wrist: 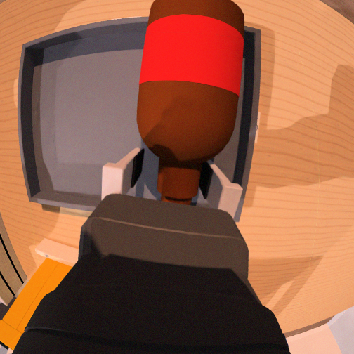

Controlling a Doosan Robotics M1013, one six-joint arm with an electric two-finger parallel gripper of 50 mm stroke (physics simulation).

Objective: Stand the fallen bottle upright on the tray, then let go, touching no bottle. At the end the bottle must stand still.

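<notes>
A brown bottle (188, 115) with a red label lies on its side in the right part of the grey tray (21, 120). Its neck points toward my gripper and its base is cut off at the top edge of the view. My gripper (171, 165) is open, with one finger on each side of the bottle's neck. A gap shows between each finger and the neck. The tip of the neck is partly hidden by the gripper's body.
The tray stands on a wooden table (305, 150). An orange object (35, 295) with a pale part is at the lower left. A slatted pale object (9, 265) is at the left edge. The table's edge shows at the lower right.
</notes>
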